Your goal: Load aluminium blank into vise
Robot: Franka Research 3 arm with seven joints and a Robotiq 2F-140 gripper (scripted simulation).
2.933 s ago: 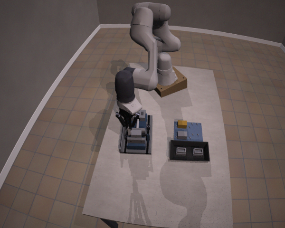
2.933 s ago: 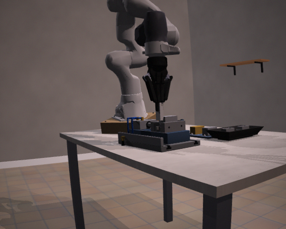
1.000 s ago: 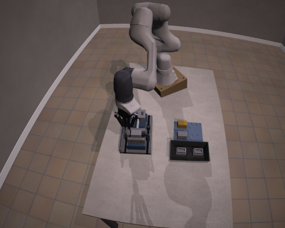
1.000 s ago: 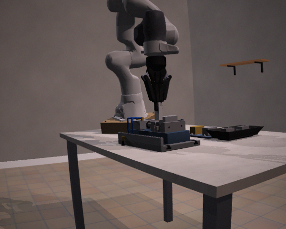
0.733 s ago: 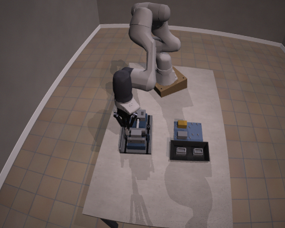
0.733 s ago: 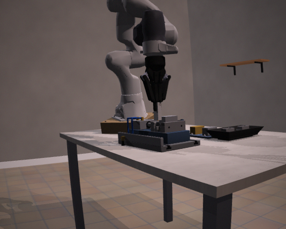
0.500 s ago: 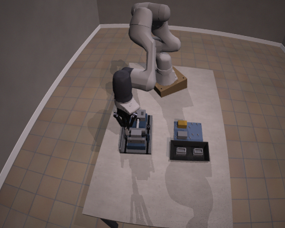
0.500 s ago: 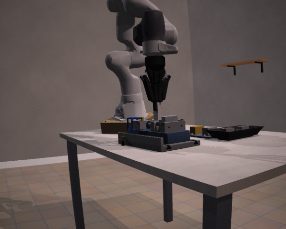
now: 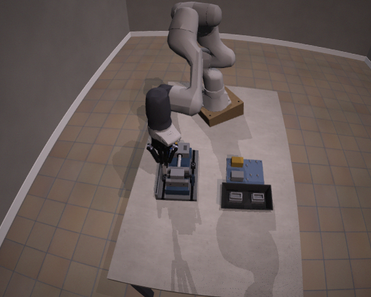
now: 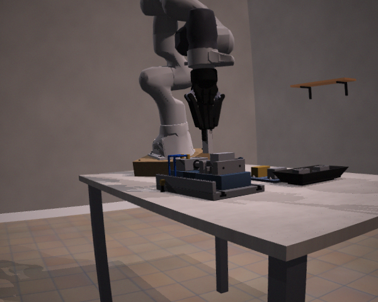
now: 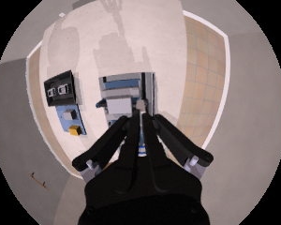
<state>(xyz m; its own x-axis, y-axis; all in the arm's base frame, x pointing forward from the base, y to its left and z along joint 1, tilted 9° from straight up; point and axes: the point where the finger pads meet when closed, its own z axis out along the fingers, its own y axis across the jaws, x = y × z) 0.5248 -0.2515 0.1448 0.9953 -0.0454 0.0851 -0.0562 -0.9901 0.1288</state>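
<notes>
The dark rail lies 7 cm behind my hand, 4 cm to the right of it and 12 cm below it. From my hand the other things lie so: brass blank: 12 cm behind, 35 cm to the left, 13 cm below.
</notes>
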